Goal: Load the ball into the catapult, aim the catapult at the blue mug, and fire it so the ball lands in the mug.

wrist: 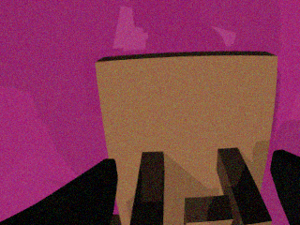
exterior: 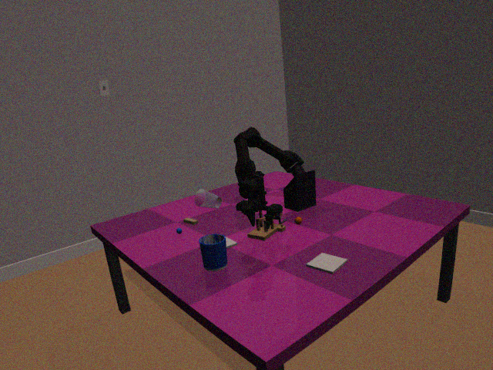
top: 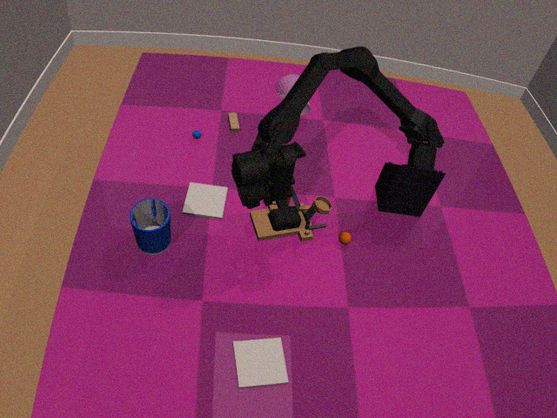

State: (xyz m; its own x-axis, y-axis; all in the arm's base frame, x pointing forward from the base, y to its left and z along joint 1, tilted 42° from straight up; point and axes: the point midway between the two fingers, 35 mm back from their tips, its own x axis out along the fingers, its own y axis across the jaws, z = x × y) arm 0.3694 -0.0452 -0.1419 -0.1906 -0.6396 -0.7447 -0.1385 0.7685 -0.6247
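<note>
My gripper tip is 18 cm past the orange ball, 6 cm to the right of it and 2 cm above it. Also, from my gripper tip: small blue ball (17 cm ahead, 32 cm to the right, 2 cm below); then wooden catapult (7 cm behind, 2 cm above); then blue mug (28 cm ahead, 3 cm to the left, 1 cm below).
</note>
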